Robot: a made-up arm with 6 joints.
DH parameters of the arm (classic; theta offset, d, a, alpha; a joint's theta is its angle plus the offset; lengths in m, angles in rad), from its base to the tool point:
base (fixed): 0.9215 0 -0.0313 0
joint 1: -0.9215 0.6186 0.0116 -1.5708
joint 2: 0.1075 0 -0.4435 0
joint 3: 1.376 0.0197 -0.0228 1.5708
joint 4: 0 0.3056 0.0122 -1.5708
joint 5: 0 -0.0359 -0.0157 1.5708
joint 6: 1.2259 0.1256 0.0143 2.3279
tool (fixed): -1.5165 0.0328 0 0
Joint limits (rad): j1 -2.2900..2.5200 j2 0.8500..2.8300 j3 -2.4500..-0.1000 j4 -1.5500..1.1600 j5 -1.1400..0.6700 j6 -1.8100..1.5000
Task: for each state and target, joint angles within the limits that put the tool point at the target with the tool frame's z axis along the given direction. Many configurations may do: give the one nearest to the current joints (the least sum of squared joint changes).
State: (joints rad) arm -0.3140 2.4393 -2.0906 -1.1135 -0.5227 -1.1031
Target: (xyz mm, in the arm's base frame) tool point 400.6 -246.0 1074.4 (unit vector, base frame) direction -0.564 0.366 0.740
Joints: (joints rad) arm -0.6419 1.6057 -1.3348 -1.5354 -0.5573 -1.8100
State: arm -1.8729 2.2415 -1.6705 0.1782 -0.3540 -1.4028
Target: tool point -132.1 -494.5 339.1 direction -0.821 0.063 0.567
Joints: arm -1.7594 2.7472 -1.2950 0.4045 0.3764 -1.6193
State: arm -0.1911 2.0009 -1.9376 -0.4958 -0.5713 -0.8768
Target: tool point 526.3 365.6 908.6 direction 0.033 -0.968 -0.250
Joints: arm 0.6522 2.0871 -1.6678 -0.2827 -0.4830 -0.7346
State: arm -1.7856 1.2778 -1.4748 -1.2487 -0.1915 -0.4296
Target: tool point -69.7 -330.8 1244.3 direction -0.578 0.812 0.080
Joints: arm -1.6986 1.3056 -1.5513 -1.2706 -0.0397 -0.4154
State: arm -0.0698 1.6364 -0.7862 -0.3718 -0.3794 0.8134
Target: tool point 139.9 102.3 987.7 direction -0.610 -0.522 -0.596
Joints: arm 0.6952 0.9558 -0.8086 -0.4744 0.1265 0.7474
